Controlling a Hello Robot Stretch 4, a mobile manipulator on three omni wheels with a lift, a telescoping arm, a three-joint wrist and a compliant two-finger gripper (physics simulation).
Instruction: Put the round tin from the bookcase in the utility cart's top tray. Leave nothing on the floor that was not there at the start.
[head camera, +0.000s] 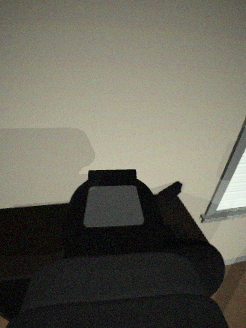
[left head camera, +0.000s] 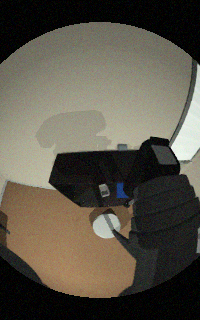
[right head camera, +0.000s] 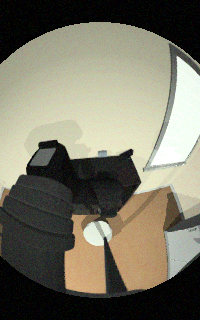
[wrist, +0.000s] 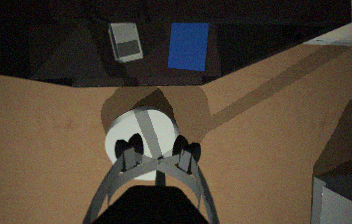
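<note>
The dark bookcase (head camera: 30, 227) (left head camera: 75, 167) (right head camera: 125, 172) (wrist: 150, 80) stands against the wall. A small blue-grey object (left head camera: 122, 147) (right head camera: 102, 153) is on its top at the back; it may be the round tin, but is too small to tell for sure. My arm hides that spot in the head view. My gripper (wrist: 158, 146) points down, open with a gap between the fingertips and nothing held. In the wrist view it is in front of the bookcase, over a white round-topped object. The utility cart cannot be made out.
The white round-topped object (left head camera: 106, 225) (right head camera: 97, 233) (wrist: 142, 125) stands before the bookcase. A grey-and-white box (left head camera: 104, 190) (wrist: 126, 42) and a blue item (left head camera: 120, 190) (wrist: 188, 46) are in the bookcase. A dark wedge (head camera: 172, 189) is on top. A pale cabinet (right head camera: 180, 247) stands right.
</note>
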